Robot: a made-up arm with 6 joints.
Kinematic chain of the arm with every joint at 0, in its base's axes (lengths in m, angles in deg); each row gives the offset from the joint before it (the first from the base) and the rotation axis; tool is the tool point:
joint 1: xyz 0 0 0.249 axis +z
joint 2: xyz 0 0 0 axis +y
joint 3: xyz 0 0 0.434 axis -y
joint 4: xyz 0 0 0 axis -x
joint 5: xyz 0.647 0 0 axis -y
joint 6: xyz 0 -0.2 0 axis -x
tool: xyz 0 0 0
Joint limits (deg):
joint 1: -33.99..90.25
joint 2: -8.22..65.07
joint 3: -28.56..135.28
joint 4: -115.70..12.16
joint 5: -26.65..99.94
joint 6: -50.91..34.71
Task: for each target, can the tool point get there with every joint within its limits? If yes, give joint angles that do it. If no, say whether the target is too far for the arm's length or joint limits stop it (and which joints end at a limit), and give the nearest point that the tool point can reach.
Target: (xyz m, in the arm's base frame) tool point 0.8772 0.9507 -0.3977
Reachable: no: too far | nearest point 0.6045 0.6552 -0.0271 | short by 0.547 m
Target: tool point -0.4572 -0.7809 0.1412
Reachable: no: joint limits stop it (at a limit: joint 1, joint 2, joint 3) | nearest point 0.1320 -0.3166 -0.2096 | short by 0.828 m
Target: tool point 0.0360 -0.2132 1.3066
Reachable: yes | joints 32.04 9.12 113.39 -2.40 43.55 -15.10
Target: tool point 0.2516 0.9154 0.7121
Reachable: yes | joints 78.29 41.41 69.60 -72.37 24.89 -3.55
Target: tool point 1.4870 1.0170 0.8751
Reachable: no: too far | nearest point 0.8580 0.5868 0.6353 | short by 0.799 m
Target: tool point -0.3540 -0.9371 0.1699
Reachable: no: joint limits stop it (at a limit: joint 1, joint 3) | nearest point 0.3244 -0.4533 0.0696 | short by 0.839 m
